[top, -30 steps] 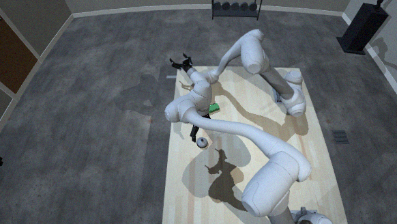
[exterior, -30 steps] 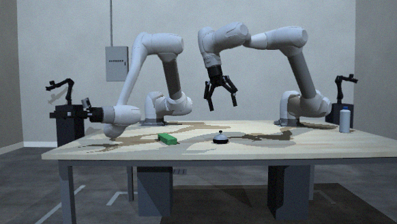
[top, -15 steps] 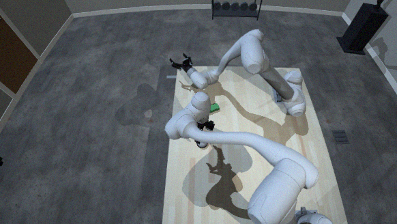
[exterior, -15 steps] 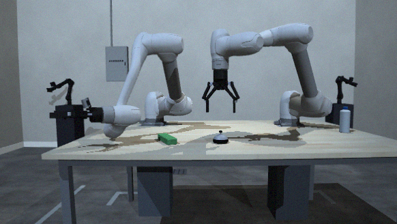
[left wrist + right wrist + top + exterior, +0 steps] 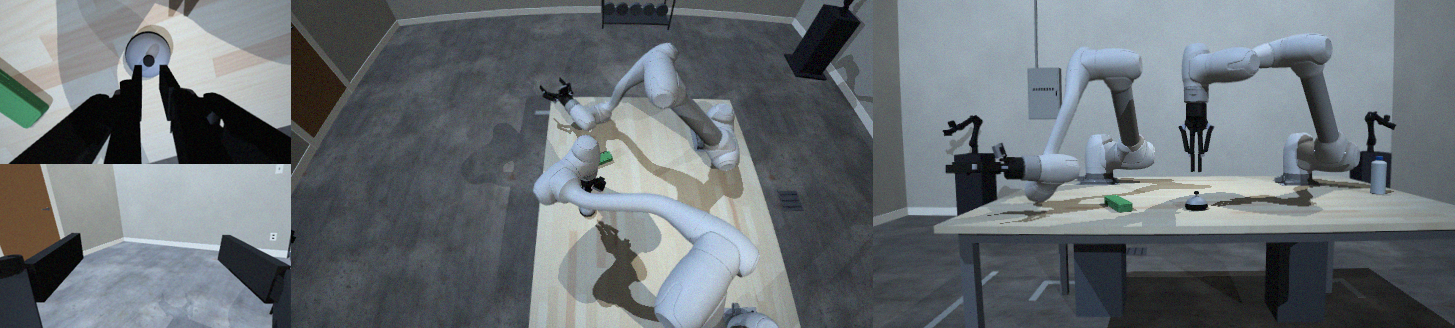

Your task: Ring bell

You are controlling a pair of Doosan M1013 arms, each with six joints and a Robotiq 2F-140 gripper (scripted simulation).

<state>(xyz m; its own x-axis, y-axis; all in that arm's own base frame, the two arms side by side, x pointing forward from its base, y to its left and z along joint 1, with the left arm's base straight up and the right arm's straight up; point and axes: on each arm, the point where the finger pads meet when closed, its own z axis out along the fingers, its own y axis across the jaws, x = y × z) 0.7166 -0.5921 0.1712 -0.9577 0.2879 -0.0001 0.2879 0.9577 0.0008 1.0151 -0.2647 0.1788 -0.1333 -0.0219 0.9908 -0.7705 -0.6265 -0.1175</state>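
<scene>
Now: left hand 120 mm above the black button. From my left hand the other things lie so: bell 130 mm below; white bottle 360 mm behind, 840 mm to the left, 90 mm below.
</scene>
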